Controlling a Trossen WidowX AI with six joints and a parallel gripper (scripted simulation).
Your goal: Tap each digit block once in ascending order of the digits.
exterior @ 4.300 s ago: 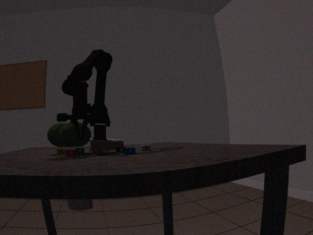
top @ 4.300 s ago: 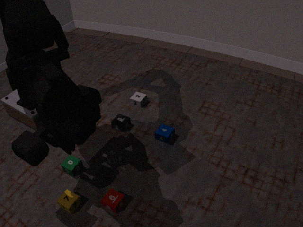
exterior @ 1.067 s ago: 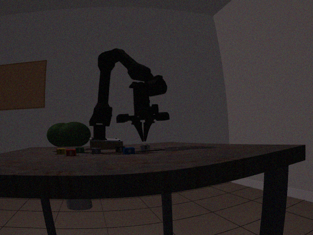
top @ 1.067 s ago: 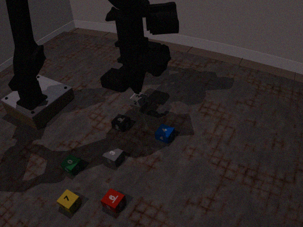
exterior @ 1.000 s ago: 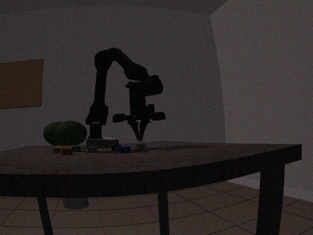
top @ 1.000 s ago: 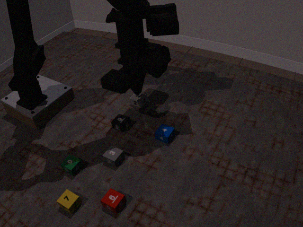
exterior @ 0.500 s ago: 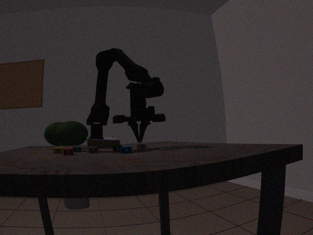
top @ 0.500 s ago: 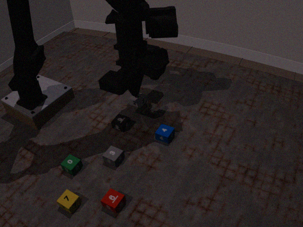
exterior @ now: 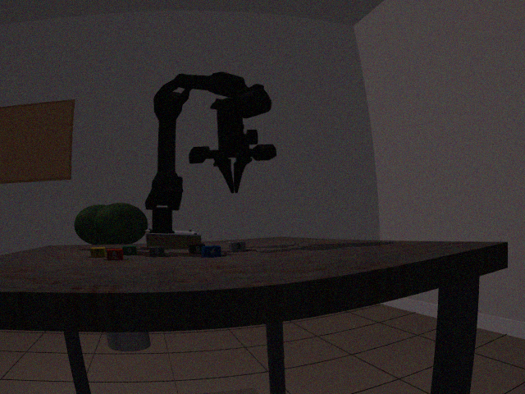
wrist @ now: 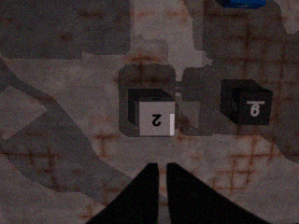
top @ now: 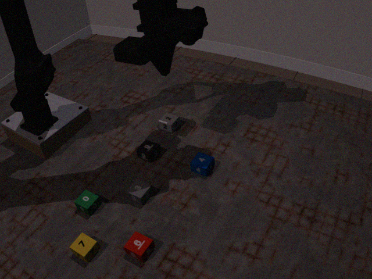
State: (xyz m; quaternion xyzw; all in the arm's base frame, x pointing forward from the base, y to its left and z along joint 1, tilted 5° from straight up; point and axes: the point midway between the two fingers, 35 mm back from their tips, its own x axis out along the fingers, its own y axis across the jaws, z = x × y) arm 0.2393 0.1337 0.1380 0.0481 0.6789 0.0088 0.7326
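Now: gripper tip 40 mm short of the grey block, 180 mm to the left of it and 110 mm above it. The rest, counted from my gripper tip: black block: 90 mm to the right, 110 mm below; white block: 110 mm below; blue block: 110 mm ahead, 80 mm to the right, 110 mm below.
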